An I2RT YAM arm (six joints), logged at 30 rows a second.
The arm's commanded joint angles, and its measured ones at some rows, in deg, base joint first. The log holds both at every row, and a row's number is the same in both.
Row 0, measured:
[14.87, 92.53, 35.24, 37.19, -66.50, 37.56]
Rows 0 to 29, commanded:
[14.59, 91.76, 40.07, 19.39, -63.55, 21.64]
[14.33, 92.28, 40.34, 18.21, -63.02, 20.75]
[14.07, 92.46, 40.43, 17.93, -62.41, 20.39]
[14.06, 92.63, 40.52, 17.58, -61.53, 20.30]
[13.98, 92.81, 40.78, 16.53, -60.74, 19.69]
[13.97, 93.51, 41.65, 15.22, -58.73, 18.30]
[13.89, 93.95, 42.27, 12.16, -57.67, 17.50]
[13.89, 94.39, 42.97, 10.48, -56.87, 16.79]
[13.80, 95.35, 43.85, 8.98, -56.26, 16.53]
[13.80, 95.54, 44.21, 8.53, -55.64, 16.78]
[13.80, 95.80, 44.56, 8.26, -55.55, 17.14]
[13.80, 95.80, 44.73, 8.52, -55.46, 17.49]
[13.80, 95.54, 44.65, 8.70, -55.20, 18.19]
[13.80, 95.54, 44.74, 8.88, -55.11, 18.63]
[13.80, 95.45, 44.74, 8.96, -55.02, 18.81]
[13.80, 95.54, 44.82, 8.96, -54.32, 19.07]
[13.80, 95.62, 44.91, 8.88, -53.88, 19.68]
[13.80, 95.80, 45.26, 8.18, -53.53, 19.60]
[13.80, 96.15, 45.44, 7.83, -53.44, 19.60]
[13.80, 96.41, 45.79, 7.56, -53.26, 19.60]
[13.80, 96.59, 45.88, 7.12, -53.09, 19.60]
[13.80, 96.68, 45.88, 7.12, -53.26, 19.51]
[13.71, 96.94, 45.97, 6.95, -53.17, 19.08]
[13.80, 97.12, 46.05, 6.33, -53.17, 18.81]
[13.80, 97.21, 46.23, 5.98, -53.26, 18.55]
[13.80, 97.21, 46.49, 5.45, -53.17, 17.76]
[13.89, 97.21, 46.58, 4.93, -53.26, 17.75]
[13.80, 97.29, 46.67, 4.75, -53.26, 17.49]
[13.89, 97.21, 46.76, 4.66, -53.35, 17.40]
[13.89, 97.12, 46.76, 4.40, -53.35, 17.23]
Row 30, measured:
[13.96, 97.56, 44.18, 4.47, -52.38, 18.74]
